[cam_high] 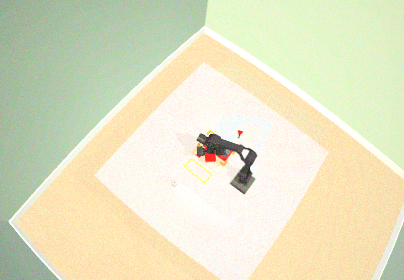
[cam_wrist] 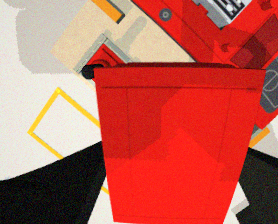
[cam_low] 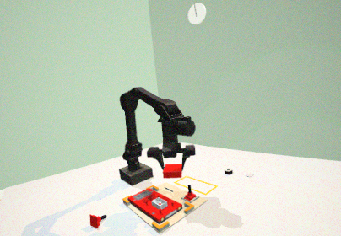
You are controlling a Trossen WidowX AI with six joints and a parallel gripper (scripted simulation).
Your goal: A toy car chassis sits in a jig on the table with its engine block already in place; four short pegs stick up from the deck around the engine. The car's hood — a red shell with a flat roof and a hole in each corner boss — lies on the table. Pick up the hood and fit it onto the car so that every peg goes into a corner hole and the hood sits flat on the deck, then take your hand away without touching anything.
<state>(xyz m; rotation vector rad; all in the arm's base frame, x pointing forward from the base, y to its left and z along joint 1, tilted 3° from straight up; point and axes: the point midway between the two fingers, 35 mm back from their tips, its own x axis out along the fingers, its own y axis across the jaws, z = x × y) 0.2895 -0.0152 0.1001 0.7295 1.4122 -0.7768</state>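
The grey engine block lies 20 mm ahead of my gripper tip, 110 mm to the right of it and 80 mm below it. The rest, counted from my gripper tip: red hood 10 mm above.
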